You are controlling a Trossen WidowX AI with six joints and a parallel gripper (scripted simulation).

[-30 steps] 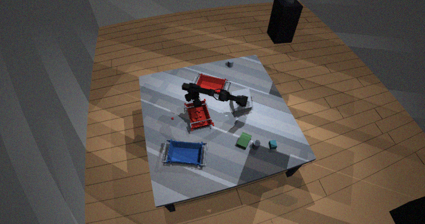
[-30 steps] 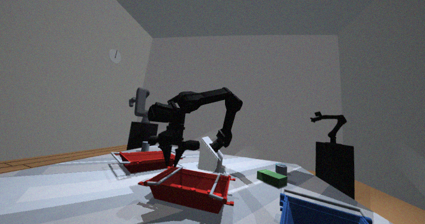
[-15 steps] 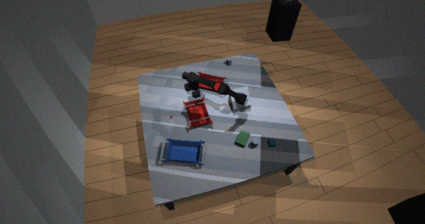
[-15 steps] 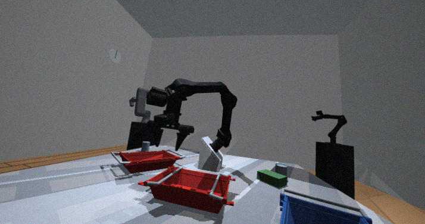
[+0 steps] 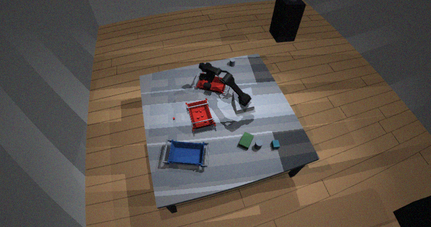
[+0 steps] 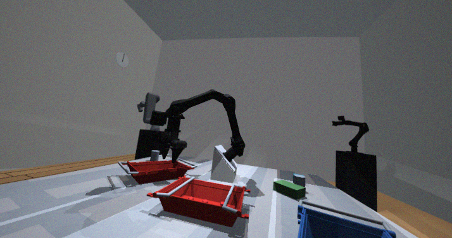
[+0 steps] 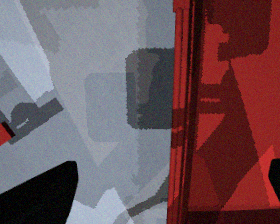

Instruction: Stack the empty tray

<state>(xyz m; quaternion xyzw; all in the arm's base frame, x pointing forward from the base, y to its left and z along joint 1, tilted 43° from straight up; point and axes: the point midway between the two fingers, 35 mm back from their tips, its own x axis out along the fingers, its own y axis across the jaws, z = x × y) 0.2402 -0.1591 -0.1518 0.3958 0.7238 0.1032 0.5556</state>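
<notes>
The red tray is 70 mm to the right of my gripper tip, 50 mm below it and 40 mm behind it. The rest, counted from my gripper tip: teal cube 640 mm to the left, 400 mm behind, 70 mm below; green block 550 mm to the left, 180 mm behind, 80 mm below; red bit 350 mm ahead, 220 mm to the left, 90 mm below.
</notes>
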